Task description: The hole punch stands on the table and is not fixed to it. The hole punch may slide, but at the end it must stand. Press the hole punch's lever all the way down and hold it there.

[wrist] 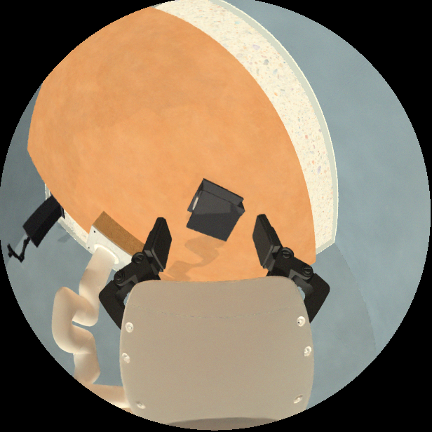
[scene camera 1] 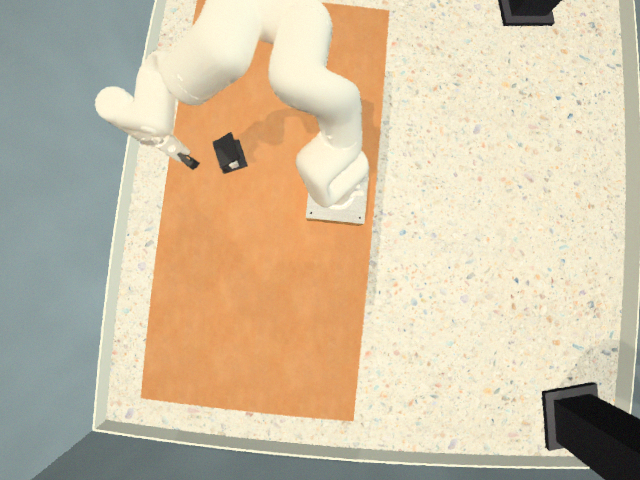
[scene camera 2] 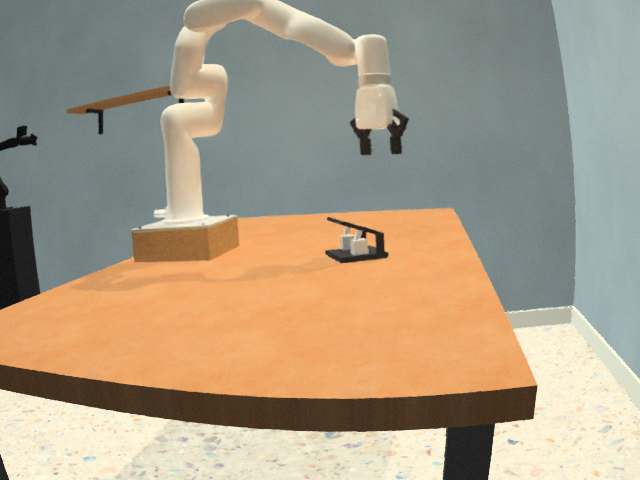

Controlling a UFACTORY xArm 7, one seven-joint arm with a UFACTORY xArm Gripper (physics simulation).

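Frame: origin at the arm's base, x ahead, y left, z up, level; centimetres.
Where they show: gripper, fingertip midpoint: (scene camera 1: 186, 157) (scene camera 2: 381, 154); arm's base, origin of the base link: (scene camera 2: 186, 221).
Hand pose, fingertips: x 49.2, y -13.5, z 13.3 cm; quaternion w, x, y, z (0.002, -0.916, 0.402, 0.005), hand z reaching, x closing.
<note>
Each offset is from my fingertips to the top centre of the thing. Level surfaces: height alone.
The black hole punch @(dx -7.8, dy -8.1, dz -13.1 cm) (scene camera 1: 230, 164) (scene camera 2: 357, 246) (wrist: 193, 202) stands upright on the orange table @(dz -21.7 cm) (scene camera 1: 248, 310) (scene camera 2: 258, 335) (wrist: 140, 100). Its flat lever @(dx -7.8, dy -8.1, dz -13.1 cm) (scene camera 1: 226, 149) (scene camera 2: 355, 225) (wrist: 212, 219) is raised; in scene camera 2 it slopes up from the hinge post on the right to a free end on the left, toward the arm's base. Two light grey blocks show under the lever. My gripper (scene camera 1: 191, 162) (scene camera 2: 381, 148) (wrist: 211, 226) is open and empty, fingers pointing down. It hangs high above the table, well above the punch and not touching it.
The arm's base block (scene camera 1: 336, 213) (scene camera 2: 170, 245) (wrist: 118, 230) stands on the table, to the left of the punch in scene camera 2. A wall shelf (scene camera 2: 124, 99) is behind the arm. A black pedestal (scene camera 2: 18, 253) stands beyond the table. One long table edge runs near the punch in scene camera 1.
</note>
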